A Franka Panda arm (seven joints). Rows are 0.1 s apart.
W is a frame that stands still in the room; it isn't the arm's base.
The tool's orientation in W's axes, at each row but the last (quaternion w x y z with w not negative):
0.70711 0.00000 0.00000 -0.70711
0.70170 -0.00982 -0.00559 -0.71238
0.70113 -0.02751 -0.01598 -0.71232
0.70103 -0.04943 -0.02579 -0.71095
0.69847 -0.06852 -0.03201 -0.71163
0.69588 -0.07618 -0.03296 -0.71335
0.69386 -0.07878 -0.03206 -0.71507
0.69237 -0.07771 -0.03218 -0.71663
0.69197 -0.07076 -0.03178 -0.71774
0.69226 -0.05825 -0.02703 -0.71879
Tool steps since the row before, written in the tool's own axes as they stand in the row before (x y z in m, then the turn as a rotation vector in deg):
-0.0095 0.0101 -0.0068 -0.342 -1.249 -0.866
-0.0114 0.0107 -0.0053 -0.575 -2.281 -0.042
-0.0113 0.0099 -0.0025 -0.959 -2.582 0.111
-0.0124 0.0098 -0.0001 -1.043 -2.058 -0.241
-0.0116 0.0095 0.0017 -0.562 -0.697 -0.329
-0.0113 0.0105 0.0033 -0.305 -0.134 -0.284
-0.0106 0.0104 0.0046 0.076 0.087 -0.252
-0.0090 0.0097 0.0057 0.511 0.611 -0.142
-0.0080 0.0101 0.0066 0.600 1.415 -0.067
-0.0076 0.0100 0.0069 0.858 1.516 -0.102
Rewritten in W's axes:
0.0101 0.0095 -0.0068 -1.249 0.342 -0.866
0.0108 0.0111 -0.0056 -2.272 0.608 -0.041
0.0100 0.0110 -0.0033 -2.565 1.006 0.093
0.0099 0.0122 -0.0017 -2.052 1.044 -0.283
0.0097 0.0115 -0.0004 -0.705 0.525 -0.370
0.0109 0.0114 0.0009 -0.145 0.262 -0.319
0.0109 0.0108 0.0022 0.068 -0.117 -0.242
0.0103 0.0094 0.0036 0.585 -0.550 -0.098
0.0107 0.0085 0.0048 1.389 -0.660 -0.053
0.0106 0.0080 0.0055 1.479 -0.924 -0.061

